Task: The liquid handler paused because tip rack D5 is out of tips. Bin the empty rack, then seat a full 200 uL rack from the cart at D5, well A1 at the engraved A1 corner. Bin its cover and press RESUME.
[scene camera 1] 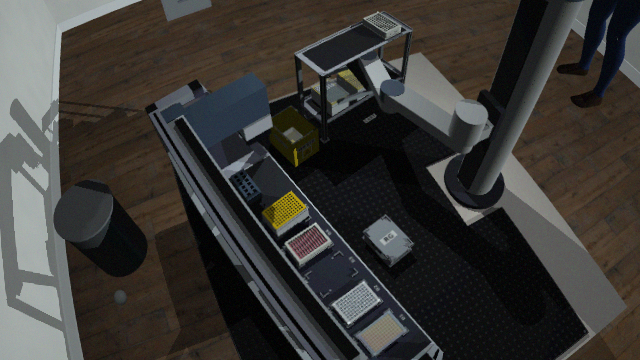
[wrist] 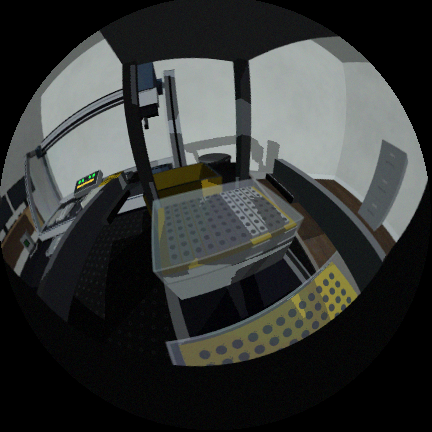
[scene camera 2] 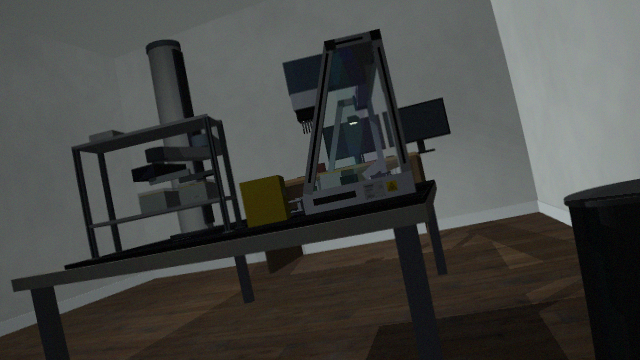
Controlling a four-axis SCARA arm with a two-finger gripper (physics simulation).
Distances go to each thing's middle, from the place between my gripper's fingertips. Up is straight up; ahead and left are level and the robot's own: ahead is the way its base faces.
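Tan rack (scene camera 1: 386,329): 240 mm ahead of my hand, 850 mm to the left of it, 130 mm below it. Yellow waste bin (scene camera 2: 265,200): my hand is 130 mm above it, 50 mm to the right of it, 170 mm short of it.
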